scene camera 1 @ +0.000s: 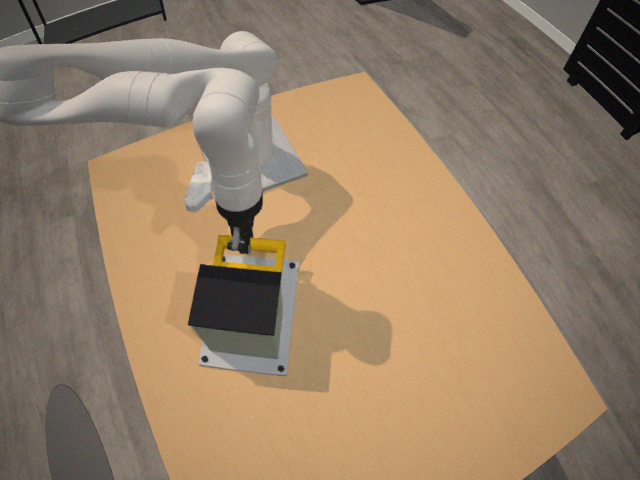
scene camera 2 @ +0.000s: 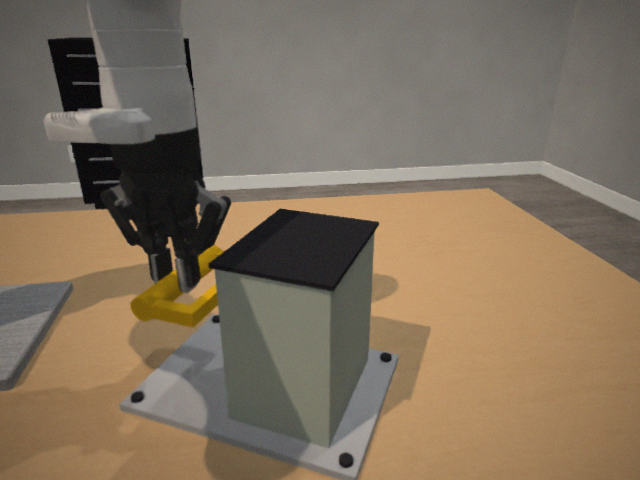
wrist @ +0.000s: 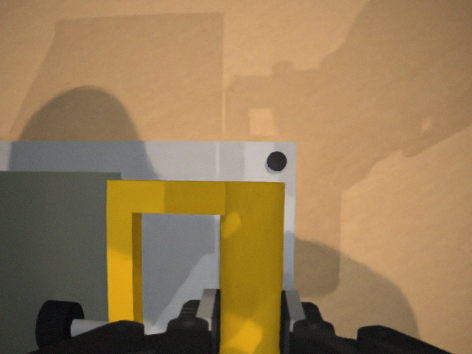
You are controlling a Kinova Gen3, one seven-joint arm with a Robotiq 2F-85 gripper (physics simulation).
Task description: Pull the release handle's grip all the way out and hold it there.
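Observation:
The release handle's yellow grip is a rectangular frame with a thick outer bar. It stands out from one side of the pale green box, above the grey mounting plate. In the wrist view a short metal rod runs from a black collar on the box to the frame's inner bar. My gripper points down and is shut on the outer bar, one finger inside the frame and one outside. The rod's far end is hidden.
The box's black lid rises beside my gripper, above the grip. Black bolts mark the plate's corners. The arm's grey base slab lies behind the grip. A black cabinet stands beyond the tan top.

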